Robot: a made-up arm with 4 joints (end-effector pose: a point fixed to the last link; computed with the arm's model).
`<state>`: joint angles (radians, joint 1 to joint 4).
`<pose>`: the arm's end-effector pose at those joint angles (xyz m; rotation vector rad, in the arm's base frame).
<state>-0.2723 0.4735 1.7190 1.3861</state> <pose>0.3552 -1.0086 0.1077 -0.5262 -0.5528 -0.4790</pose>
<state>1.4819 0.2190 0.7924 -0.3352</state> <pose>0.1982 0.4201 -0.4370 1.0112 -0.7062 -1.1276</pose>
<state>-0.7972 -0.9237 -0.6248 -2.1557</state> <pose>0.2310 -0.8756 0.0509 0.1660 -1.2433 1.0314</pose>
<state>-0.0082 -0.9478 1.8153 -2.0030</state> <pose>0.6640 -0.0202 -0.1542 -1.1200 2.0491 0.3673</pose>
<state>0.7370 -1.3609 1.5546 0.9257</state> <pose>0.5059 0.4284 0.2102 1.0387 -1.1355 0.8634</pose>
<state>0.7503 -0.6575 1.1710 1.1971</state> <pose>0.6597 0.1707 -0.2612 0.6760 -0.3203 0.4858</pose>
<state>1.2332 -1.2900 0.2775 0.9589</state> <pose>0.3734 0.6048 0.0405 0.7737 -0.2836 1.2690</pose>
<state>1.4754 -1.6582 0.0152 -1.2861</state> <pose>0.2855 0.5653 0.2345 2.2399 -1.8830 0.0910</pose>
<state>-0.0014 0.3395 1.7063 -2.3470</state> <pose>0.3925 -0.8845 -0.2000 0.2653 2.0646 -0.3096</pose>
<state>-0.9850 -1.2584 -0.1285 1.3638</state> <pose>0.4183 -0.8656 -0.1560 -1.6159 1.5980 0.4725</pose>
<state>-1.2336 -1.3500 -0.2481 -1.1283</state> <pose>0.4051 -0.8505 0.0881 -0.3573 -0.1363 1.4139</pose>
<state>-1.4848 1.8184 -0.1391 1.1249</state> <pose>-0.3463 -1.0485 0.2382 -0.0462 -0.5388 -1.4686</pose>
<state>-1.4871 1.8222 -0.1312 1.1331</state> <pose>-0.3474 -1.0497 0.2414 -0.0451 -0.5424 -1.4692</pose>
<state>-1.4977 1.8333 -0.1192 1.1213</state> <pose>-0.3495 -1.0505 0.2506 -0.0609 -0.5780 -1.4714</pose>
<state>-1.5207 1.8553 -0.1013 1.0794</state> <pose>-0.3531 -1.0504 0.2686 -0.1017 -0.6614 -1.4750</pose>
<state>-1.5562 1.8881 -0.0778 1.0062</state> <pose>-0.3584 -1.0483 0.2949 -0.1679 -0.7933 -1.4781</pose>
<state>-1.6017 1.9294 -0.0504 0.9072</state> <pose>-0.3651 -1.0434 0.3268 -0.2542 -0.9642 -1.4774</pose>
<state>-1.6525 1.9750 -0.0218 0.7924</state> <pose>-0.3723 -1.0358 0.3601 -0.3512 -1.1568 -1.4707</pose>
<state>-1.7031 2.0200 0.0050 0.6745</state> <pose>-0.3792 -1.0263 0.3908 -0.4479 -1.3500 -1.4576</pose>
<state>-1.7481 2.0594 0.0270 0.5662</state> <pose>-0.3846 -1.0166 0.4159 -0.5341 -1.5227 -1.4404</pose>
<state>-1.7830 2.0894 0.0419 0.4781</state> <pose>-0.3880 -1.0085 0.4337 -0.6017 -1.6580 -1.4232</pose>
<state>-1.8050 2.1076 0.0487 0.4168</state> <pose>-0.3893 -1.0030 0.4438 -0.6466 -1.7457 -1.4099</pose>
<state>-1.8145 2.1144 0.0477 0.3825</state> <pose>-0.3888 -1.0003 0.4472 -0.6693 -1.7864 -1.4025</pose>
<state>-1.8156 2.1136 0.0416 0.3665</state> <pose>-0.3873 -0.9996 0.4463 -0.6772 -1.7957 -1.3998</pose>
